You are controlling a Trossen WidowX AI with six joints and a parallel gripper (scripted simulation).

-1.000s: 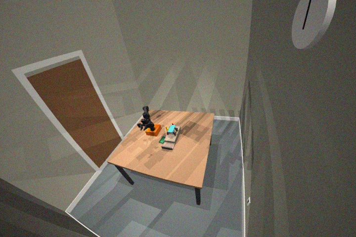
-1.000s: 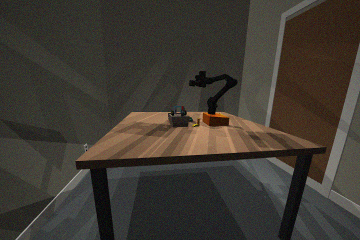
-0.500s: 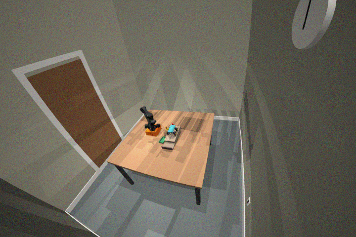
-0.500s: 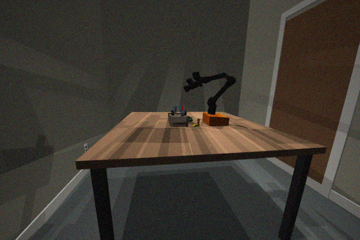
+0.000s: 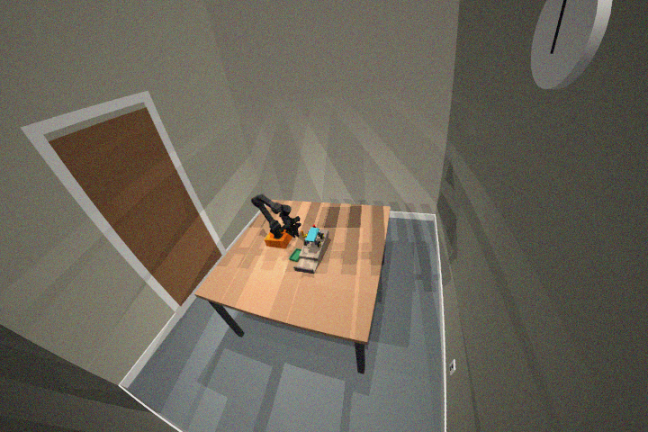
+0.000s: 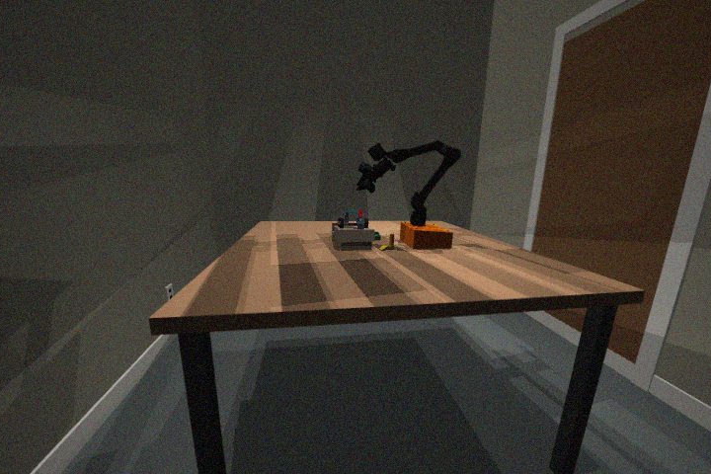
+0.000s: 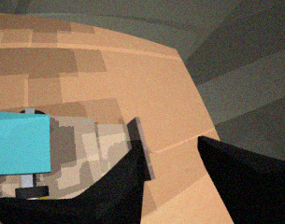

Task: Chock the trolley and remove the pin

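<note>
My gripper tip is now 250 mm to the right of the yellow chock, 230 mm above it and 150 mm past it. The rest, counted from my gripper tip: trolley: 160 mm to the left, 140 mm below, 10 mm ahead; ramp: 200 mm below, 160 mm to the left, 10 mm ahead; green tray: 260 mm below, 90 mm behind, 30 mm to the left.
</note>
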